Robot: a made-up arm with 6 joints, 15 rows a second.
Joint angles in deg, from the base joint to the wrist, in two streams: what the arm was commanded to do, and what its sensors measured. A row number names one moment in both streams.
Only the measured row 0 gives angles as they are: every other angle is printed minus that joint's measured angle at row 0.
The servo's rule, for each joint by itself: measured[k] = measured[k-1] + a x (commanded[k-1-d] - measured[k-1]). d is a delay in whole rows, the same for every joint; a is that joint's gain. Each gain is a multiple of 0.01, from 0.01 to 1. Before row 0 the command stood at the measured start. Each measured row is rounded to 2 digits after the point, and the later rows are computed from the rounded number. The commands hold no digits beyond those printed.
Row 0, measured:
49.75, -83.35, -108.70, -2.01, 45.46, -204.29
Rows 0 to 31, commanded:
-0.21, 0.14, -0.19, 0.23, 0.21, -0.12
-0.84, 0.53, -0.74, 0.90, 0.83, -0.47
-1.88, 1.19, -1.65, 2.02, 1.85, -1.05
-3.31, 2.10, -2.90, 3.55, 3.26, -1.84
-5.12, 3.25, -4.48, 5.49, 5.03, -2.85
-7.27, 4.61, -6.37, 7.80, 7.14, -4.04
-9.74, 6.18, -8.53, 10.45, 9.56, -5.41
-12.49, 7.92, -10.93, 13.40, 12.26, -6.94
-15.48, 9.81, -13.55, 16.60, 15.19, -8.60
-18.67, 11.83, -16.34, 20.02, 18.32, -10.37
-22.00, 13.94, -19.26, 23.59, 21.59, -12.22
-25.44, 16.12, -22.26, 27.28, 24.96, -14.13
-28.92, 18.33, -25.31, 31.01, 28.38, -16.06
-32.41, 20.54, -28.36, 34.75, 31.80, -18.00
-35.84, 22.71, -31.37, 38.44, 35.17, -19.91
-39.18, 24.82, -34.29, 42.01, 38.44, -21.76
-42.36, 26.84, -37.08, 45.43, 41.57, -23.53
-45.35, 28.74, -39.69, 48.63, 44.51, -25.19
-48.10, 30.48, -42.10, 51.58, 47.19, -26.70
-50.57, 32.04, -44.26, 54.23, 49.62, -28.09
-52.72, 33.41, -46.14, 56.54, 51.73, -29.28
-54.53, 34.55, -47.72, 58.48, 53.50, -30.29
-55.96, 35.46, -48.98, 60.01, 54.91, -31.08
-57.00, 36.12, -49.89, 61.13, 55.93, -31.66
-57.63, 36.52, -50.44, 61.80, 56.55, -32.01
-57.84, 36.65, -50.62, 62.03, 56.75, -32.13
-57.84, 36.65, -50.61, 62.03, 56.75, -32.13
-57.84, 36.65, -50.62, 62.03, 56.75, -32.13
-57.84, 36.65, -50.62, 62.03, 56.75, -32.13
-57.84, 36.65, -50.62, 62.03, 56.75, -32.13
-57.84, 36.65, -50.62, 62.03, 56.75, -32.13
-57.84, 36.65, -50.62, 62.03, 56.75, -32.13
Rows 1 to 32, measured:
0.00, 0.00, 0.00, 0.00, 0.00, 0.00
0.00, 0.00, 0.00, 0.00, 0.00, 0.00
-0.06, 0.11, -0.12, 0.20, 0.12, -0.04
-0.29, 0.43, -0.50, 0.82, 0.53, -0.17
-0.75, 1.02, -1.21, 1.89, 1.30, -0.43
-1.49, 1.85, -2.26, 3.37, 2.44, -0.85
-2.54, 2.93, -3.64, 5.26, 3.94, -1.45
-3.91, 4.22, -5.33, 7.52, 5.80, -2.23
-5.60, 5.73, -7.31, 10.13, 7.98, -3.18
-7.60, 7.42, -9.55, 13.04, 10.46, -4.31
-9.89, 9.26, -12.03, 16.21, 13.20, -5.60
-12.44, 11.24, -14.70, 19.60, 16.17, -7.03
-15.21, 13.32, -17.53, 23.15, 19.31, -8.59
-18.18, 15.48, -20.46, 26.83, 22.59, -10.25
-21.29, 17.67, -23.47, 30.55, 25.95, -11.99
-24.51, 19.88, -26.50, 34.29, 29.34, -13.79
-27.80, 22.06, -29.52, 37.98, 32.72, -15.63
-31.10, 24.19, -32.48, 41.57, 36.04, -17.47
-34.37, 26.23, -35.33, 45.01, 39.25, -19.29
-37.55, 28.16, -38.03, 48.23, 42.30, -21.06
-40.61, 29.95, -40.55, 51.21, 45.14, -22.75
-43.50, 31.56, -42.85, 53.90, 47.74, -24.35
-46.17, 32.98, -44.89, 56.25, 50.05, -25.83
-48.59, 34.19, -46.64, 58.23, 52.05, -27.17
-50.73, 35.17, -48.09, 59.81, 53.71, -28.34
-52.55, 35.90, -49.21, 60.98, 55.00, -29.34
-54.02, 36.38, -49.97, 61.71, 55.90, -30.14
-55.13, 36.59, -50.37, 61.99, 56.39, -30.74
-55.92, 36.64, -50.52, 62.03, 56.60, -31.16
-56.48, 36.65, -50.58, 62.03, 56.69, -31.45
-56.87, 36.65, -50.60, 62.03, 56.72, -31.65
-57.15, 36.65, -50.61, 62.03, 56.74, -31.79
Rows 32 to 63, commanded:
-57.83, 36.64, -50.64, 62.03, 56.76, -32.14
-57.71, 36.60, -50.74, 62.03, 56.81, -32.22
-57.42, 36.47, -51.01, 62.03, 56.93, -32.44
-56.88, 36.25, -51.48, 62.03, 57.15, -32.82
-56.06, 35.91, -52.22, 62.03, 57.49, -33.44
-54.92, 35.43, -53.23, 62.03, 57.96, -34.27
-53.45, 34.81, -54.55, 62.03, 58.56, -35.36
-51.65, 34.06, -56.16, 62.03, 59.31, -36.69
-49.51, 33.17, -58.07, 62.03, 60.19, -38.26
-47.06, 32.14, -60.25, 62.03, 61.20, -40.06
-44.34, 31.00, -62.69, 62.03, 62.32, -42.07
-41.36, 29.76, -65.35, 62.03, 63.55, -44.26
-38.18, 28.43, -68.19, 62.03, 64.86, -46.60
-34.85, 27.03, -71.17, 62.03, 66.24, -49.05
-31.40, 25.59, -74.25, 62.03, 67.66, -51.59
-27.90, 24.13, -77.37, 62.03, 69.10, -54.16
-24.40, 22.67, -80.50, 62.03, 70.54, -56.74
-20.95, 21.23, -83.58, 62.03, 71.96, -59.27
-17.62, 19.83, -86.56, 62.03, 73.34, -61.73
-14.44, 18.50, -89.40, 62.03, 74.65, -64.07
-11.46, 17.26, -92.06, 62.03, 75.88, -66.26
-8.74, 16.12, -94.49, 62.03, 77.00, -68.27
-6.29, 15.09, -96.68, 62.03, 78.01, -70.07
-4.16, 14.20, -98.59, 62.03, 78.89, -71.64
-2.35, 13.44, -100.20, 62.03, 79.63, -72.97
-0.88, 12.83, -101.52, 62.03, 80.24, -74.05
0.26, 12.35, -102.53, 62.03, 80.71, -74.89
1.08, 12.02, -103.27, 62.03, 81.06, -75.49
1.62, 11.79, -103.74, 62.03, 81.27, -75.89
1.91, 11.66, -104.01, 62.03, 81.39, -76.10
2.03, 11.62, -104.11, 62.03, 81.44, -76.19
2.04, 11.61, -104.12, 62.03, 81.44, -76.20
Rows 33 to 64, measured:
-57.35, 36.65, -50.62, 62.03, 56.75, -31.89
-57.49, 36.65, -50.62, 62.03, 56.75, -31.96
-57.59, 36.64, -50.63, 62.03, 56.76, -32.01
-57.62, 36.61, -50.70, 62.03, 56.79, -32.07
-57.56, 36.50, -50.89, 62.03, 56.87, -32.18
-57.36, 36.31, -51.26, 62.03, 57.03, -32.37
-56.98, 36.00, -51.86, 62.03, 57.30, -32.69
-56.38, 35.56, -52.71, 62.03, 57.68, -33.16
-55.53, 34.98, -53.85, 62.03, 58.19, -33.82
-54.40, 34.27, -55.28, 62.03, 58.84, -34.68
-52.98, 33.42, -57.01, 62.03, 59.62, -35.75
-51.26, 32.43, -59.02, 62.03, 60.54, -37.04
-49.25, 31.33, -61.30, 62.03, 61.57, -38.55
-46.96, 30.12, -63.81, 62.03, 62.72, -40.26
-44.41, 28.82, -66.53, 62.03, 63.96, -42.16
-41.64, 27.44, -69.41, 62.03, 65.28, -44.23
-38.67, 26.02, -72.41, 62.03, 66.66, -46.44
-35.55, 24.56, -75.49, 62.03, 68.08, -48.76
-32.32, 23.10, -78.60, 62.03, 69.51, -51.15
-29.02, 21.66, -81.69, 62.03, 70.93, -53.59
-25.71, 20.25, -84.71, 62.03, 72.33, -56.03
-22.44, 18.90, -87.62, 62.03, 73.68, -58.44
-19.26, 17.64, -90.37, 62.03, 74.96, -60.79
-16.21, 16.47, -92.92, 62.03, 76.14, -63.03
-13.33, 15.41, -95.25, 62.03, 77.22, -65.14
-10.67, 14.48, -97.32, 62.03, 78.19, -67.09
-8.26, 13.68, -99.11, 62.03, 79.03, -68.85
-6.12, 13.03, -100.60, 62.03, 79.73, -70.41
-4.27, 12.51, -101.80, 62.03, 80.30, -71.75
-2.72, 12.13, -102.71, 62.03, 80.74, -72.87
-1.46, 11.87, -103.35, 62.03, 81.05, -73.78
-0.48, 11.71, -103.76, 62.03, 81.25, -74.48

